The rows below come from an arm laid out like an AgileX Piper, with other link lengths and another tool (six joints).
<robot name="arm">
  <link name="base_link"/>
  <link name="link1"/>
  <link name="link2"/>
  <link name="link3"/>
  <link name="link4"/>
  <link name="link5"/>
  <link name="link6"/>
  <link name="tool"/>
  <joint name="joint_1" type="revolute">
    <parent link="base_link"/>
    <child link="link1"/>
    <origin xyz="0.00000 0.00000 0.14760" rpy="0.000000 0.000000 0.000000"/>
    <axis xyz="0 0 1"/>
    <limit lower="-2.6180" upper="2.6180"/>
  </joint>
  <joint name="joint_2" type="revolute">
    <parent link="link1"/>
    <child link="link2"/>
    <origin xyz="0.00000 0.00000 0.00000" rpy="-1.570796 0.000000 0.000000"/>
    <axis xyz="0 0 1"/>
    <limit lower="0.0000" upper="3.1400"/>
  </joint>
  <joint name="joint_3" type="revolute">
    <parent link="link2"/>
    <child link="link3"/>
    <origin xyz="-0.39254 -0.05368 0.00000" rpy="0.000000 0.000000 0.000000"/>
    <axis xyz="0 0 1"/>
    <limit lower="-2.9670" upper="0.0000"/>
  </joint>
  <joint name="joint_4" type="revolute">
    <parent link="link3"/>
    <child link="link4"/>
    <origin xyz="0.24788 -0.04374 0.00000" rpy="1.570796 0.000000 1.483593"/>
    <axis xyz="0 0 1"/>
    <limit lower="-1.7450" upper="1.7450"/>
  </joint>
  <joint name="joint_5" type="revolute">
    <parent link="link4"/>
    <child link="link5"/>
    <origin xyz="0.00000 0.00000 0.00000" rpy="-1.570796 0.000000 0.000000"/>
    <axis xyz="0 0 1"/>
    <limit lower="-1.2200" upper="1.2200"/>
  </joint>
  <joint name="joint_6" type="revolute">
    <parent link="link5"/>
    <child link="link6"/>
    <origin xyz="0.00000 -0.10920 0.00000" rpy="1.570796 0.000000 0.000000"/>
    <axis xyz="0 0 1"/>
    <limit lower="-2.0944" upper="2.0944"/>
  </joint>
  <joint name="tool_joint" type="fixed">
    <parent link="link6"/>
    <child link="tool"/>
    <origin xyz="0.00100 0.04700 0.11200" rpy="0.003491 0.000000 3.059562"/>
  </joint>
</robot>
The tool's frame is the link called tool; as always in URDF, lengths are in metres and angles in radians.
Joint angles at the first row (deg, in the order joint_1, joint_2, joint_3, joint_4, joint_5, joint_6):
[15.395, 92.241, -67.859, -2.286, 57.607, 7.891]
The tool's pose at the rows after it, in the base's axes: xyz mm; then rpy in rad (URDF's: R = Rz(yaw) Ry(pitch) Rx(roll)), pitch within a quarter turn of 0, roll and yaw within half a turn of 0:
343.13, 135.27, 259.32, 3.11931, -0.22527, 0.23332
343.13, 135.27, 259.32, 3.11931, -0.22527, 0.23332
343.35, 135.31, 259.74, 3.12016, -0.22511, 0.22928
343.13, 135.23, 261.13, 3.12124, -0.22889, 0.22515
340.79, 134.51, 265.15, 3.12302, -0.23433, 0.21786
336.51, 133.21, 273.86, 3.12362, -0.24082, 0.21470
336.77, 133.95, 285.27, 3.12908, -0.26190, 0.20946
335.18, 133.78, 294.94, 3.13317, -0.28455, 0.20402
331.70, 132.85, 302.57, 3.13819, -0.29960, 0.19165
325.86, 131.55, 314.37, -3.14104, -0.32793, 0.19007
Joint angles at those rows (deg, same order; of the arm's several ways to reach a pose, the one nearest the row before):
[15.395, 92.241, -67.895, -2.279, 57.822, 7.890]
[15.395, 92.241, -67.895, -2.279, 57.822, 7.890]
[15.396, 92.241, -67.987, -2.279, 57.929, 8.114]
[15.396, 92.030, -67.986, -2.279, 57.928, 8.343]
[15.395, 91.354, -67.986, -2.279, 58.302, 8.732]
[15.395, 90.245, -68.552, -2.279, 59.609, 8.860]
[15.396, 89.369, -69.798, -2.061, 60.513, 8.995]
[15.396, 88.246, -70.330, -1.971, 60.866, 9.219]
[15.396, 87.083, -70.463, -1.933, 61.302, 9.849]
[15.396, 85.222, -70.600, -1.838, 61.664, 9.839]

